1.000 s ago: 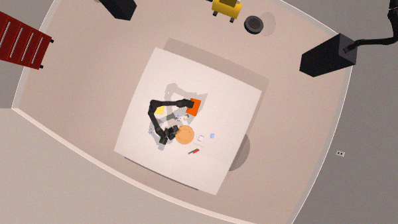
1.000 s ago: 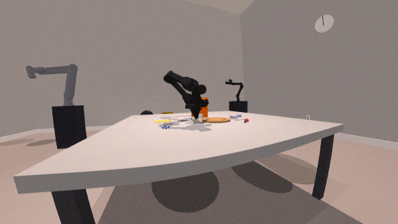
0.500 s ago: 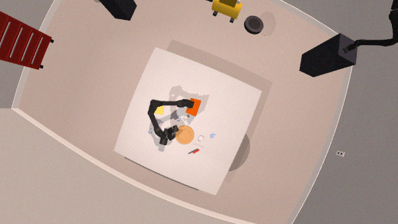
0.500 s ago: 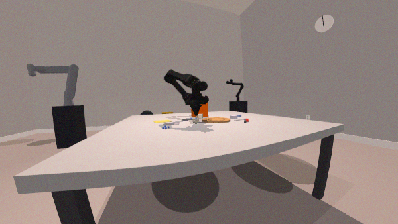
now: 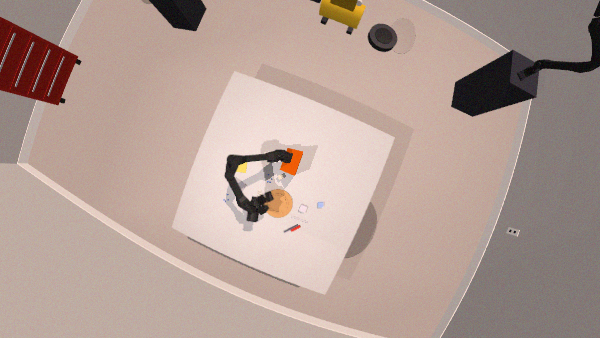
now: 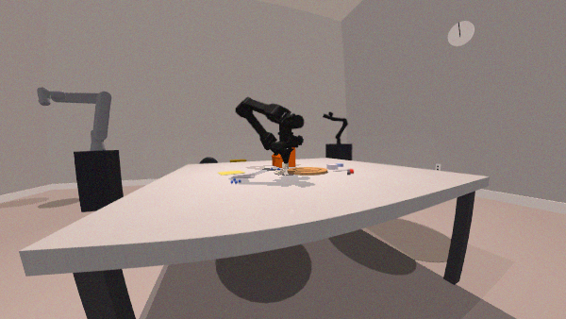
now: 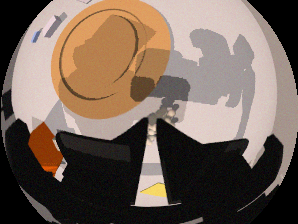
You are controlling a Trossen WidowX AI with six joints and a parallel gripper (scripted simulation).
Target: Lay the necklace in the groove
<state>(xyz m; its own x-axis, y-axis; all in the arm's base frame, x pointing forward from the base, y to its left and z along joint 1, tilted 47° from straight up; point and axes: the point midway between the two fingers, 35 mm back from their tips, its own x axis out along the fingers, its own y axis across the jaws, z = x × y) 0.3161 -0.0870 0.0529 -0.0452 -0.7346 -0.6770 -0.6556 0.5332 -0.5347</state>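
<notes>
My gripper tip is now 110 mm to the right of the round tan bead board and 40 mm above it. The rest, counted from my gripper tip: tool 140 mm ahead, 270 mm to the left, 40 mm below; then yellow pad 170 mm behind, 230 mm to the right, 50 mm below; then white square 10 mm behind, 290 mm to the left, 40 mm below.
</notes>
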